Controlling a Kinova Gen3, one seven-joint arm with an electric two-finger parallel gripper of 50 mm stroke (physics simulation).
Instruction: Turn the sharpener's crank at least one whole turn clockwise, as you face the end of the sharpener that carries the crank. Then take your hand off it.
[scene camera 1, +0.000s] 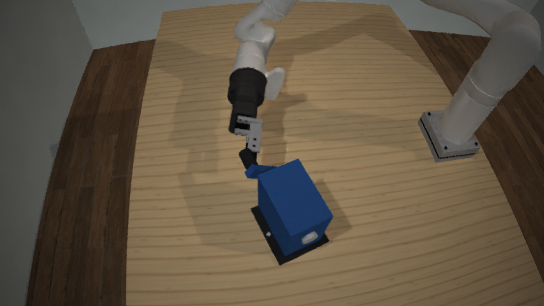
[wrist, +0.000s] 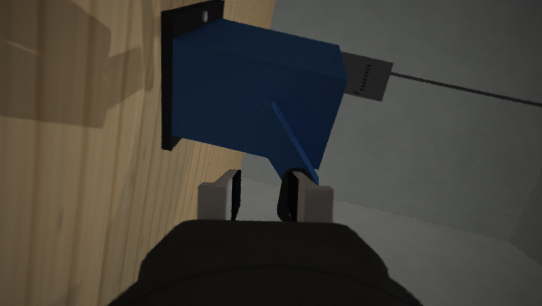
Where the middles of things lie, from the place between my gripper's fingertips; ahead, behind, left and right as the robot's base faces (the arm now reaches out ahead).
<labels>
My gripper is now 100 mm to the right of the blue sharpener (scene camera 1: 292, 215), 40 mm past it and 30 mm above it.
</labels>
